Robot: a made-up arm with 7 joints.
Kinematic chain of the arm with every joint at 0, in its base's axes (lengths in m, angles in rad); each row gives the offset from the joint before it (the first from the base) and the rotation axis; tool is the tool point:
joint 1: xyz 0 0 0.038 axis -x
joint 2: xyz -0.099 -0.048 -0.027 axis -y
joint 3: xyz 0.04 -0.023 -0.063 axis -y
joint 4: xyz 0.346 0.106 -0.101 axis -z
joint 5: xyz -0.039 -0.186 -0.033 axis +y
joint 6: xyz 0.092 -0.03 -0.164 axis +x
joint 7: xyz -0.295 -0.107 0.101 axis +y
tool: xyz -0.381 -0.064 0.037
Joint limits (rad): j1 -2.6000..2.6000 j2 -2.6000..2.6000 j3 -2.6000..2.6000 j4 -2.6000..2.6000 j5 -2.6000..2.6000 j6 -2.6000..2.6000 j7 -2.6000..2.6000
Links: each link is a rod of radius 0.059 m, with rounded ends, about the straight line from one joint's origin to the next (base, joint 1, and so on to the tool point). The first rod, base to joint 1, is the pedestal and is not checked.
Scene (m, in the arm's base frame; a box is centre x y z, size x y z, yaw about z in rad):
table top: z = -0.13
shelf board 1: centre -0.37 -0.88 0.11 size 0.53 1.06 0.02 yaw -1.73
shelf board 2: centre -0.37 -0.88 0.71 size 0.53 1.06 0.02 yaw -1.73
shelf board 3: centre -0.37 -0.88 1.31 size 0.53 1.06 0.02 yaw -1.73
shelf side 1: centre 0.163 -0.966 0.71 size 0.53 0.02 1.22 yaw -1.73
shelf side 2: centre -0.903 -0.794 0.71 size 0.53 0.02 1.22 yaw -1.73
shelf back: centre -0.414 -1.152 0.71 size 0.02 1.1 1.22 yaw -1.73
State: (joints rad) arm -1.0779 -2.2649 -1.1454 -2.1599 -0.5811 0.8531 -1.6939
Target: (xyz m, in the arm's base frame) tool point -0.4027 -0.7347 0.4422
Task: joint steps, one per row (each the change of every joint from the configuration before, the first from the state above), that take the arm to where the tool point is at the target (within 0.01 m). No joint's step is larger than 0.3 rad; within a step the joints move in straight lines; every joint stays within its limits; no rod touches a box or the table.
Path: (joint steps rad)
1: -0.0627 -0.0973 -0.0315 0.0160 0.1410 -0.1769 0.2232

